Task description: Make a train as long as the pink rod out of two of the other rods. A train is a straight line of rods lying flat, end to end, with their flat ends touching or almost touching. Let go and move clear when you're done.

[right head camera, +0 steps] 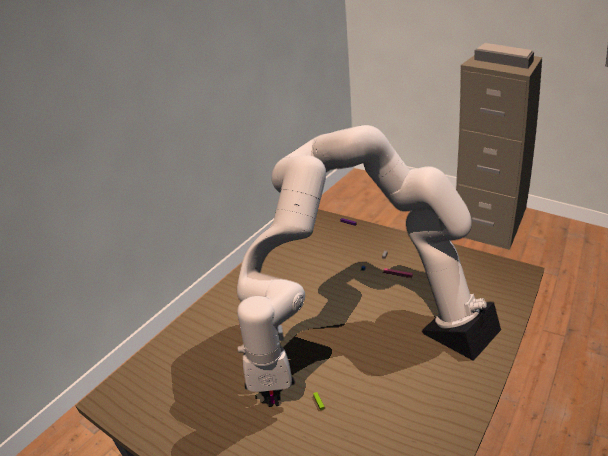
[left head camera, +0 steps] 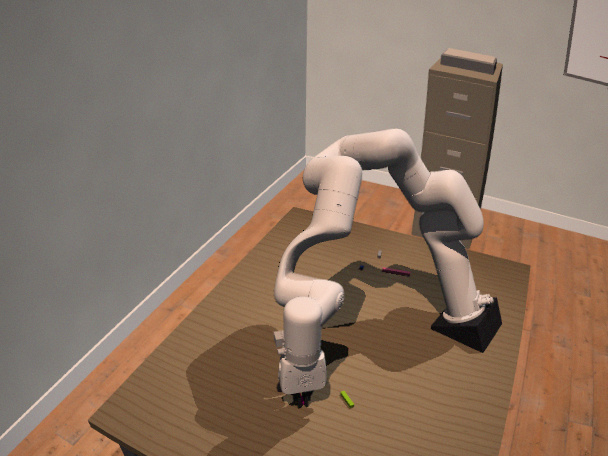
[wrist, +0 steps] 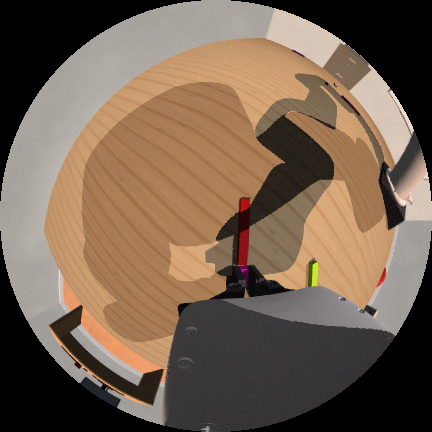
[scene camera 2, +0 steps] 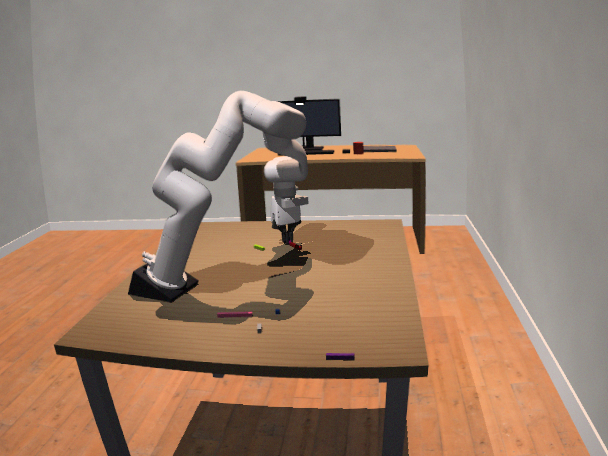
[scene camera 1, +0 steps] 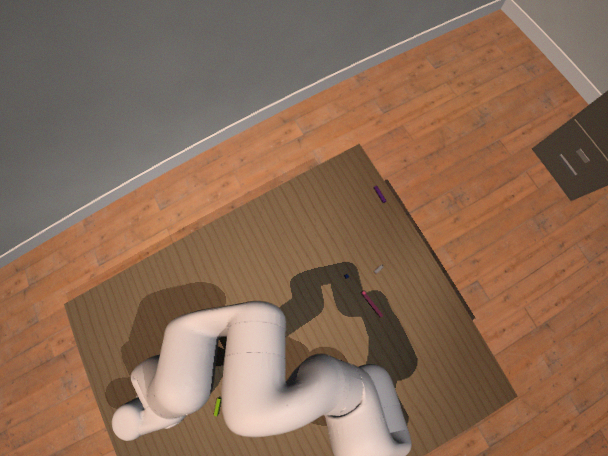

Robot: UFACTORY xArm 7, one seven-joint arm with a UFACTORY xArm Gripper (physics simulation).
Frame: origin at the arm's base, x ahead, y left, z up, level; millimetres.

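Seen in the pictures: gripper, fingertip midpoint: (right head camera: 273, 401) (left head camera: 301, 402) (wrist: 241, 276) (scene camera 2: 287, 242); arm's base at its link origin: (right head camera: 458, 315) (left head camera: 464, 311) (wrist: 395, 186) (scene camera 2: 166, 275).
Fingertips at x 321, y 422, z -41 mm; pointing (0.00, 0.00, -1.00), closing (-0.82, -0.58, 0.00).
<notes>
Pixels of each thing's top centre, then the offset from my fingertips to it.
- long pink rod at its top centre: (scene camera 2: 234, 312) (right head camera: 398, 271) (scene camera 1: 372, 304) (left head camera: 396, 270) (wrist: 351, 104) dx -82, dy -593, dz +6 mm
- magenta rod at its top centre: (wrist: 243, 277) dx +3, dy -3, dz +10 mm
- red rod at its top centre: (wrist: 244, 232) (scene camera 2: 295, 244) dx +31, dy -42, dz +6 mm
- lime rod at its top centre: (wrist: 314, 278) (right head camera: 318, 399) (left head camera: 347, 398) (scene camera 1: 217, 407) (scene camera 2: 259, 246) dx -96, dy -48, dz +6 mm
- purple rod at its top centre: (scene camera 2: 340, 354) (scene camera 1: 380, 193) (right head camera: 348, 220) dx +185, dy -807, dz +6 mm
- small white rod at its top centre: (scene camera 2: 259, 326) (scene camera 1: 379, 269) (right head camera: 384, 253) (left head camera: 379, 252) dx -8, dy -667, dz +6 mm
- small blue block at its top centre: (scene camera 2: 277, 309) (scene camera 1: 347, 276) (right head camera: 363, 266) (left head camera: 361, 266) dx +26, dy -575, dz +6 mm
The long pink rod (left head camera: 396, 272) (right head camera: 398, 273) (scene camera 1: 372, 304) (scene camera 2: 235, 314) (wrist: 350, 104) lies flat near the arm's base. My gripper (left head camera: 301, 400) (right head camera: 271, 399) (scene camera 2: 287, 242) (wrist: 241, 276) is shut on a magenta rod (wrist: 244, 273), low over the table. The fingers hide most of it. A red rod (scene camera 2: 297, 245) (wrist: 244, 230) lies flat, one end at the fingers, roughly in line with the magenta rod. Whether their ends touch is hidden. A lime rod (left head camera: 347, 399) (right head camera: 319, 401) (scene camera 1: 217, 406) (scene camera 2: 259, 247) (wrist: 313, 273) lies to one side.
A purple rod (right head camera: 348, 221) (scene camera 1: 380, 194) (scene camera 2: 340, 356) lies near the table edge. A small white rod (left head camera: 379, 254) (right head camera: 385, 254) (scene camera 1: 379, 269) (scene camera 2: 259, 328) and a small blue block (left head camera: 361, 267) (right head camera: 363, 268) (scene camera 1: 346, 276) (scene camera 2: 278, 311) lie near the pink rod.
</notes>
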